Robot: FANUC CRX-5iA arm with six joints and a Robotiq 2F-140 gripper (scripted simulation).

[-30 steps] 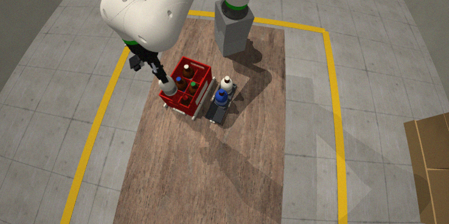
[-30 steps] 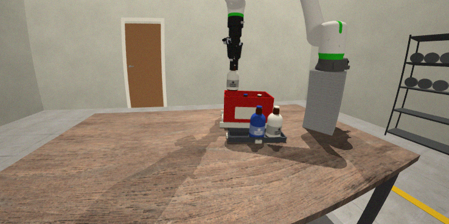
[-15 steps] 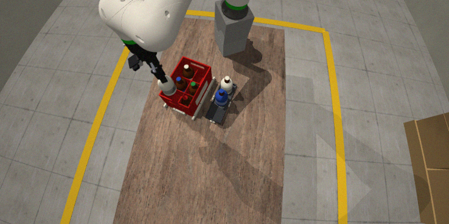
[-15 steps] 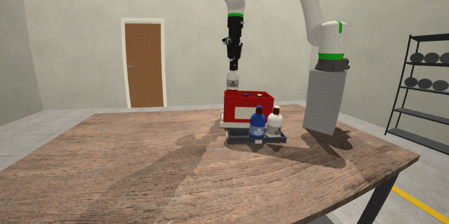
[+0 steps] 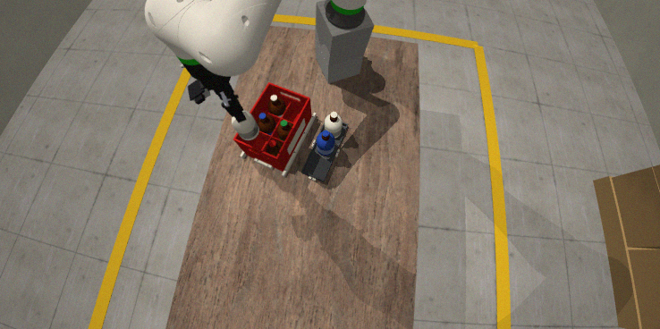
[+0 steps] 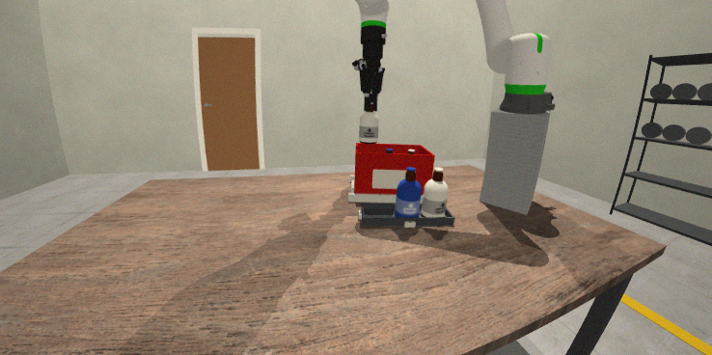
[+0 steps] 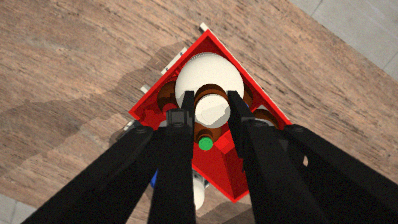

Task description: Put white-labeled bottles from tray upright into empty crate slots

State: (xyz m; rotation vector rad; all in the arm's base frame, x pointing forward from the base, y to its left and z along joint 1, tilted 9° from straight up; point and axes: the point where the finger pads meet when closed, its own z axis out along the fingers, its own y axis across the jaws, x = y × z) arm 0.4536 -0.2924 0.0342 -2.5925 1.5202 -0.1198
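The red crate lies 260 mm below my hand, 70 mm behind it and 60 mm to the left of it. Also, from my hand: dark tray (330 mm below, 270 mm to the left, 40 mm behind); blue-labeled bottle (270 mm to the left, 260 mm below, 40 mm behind).
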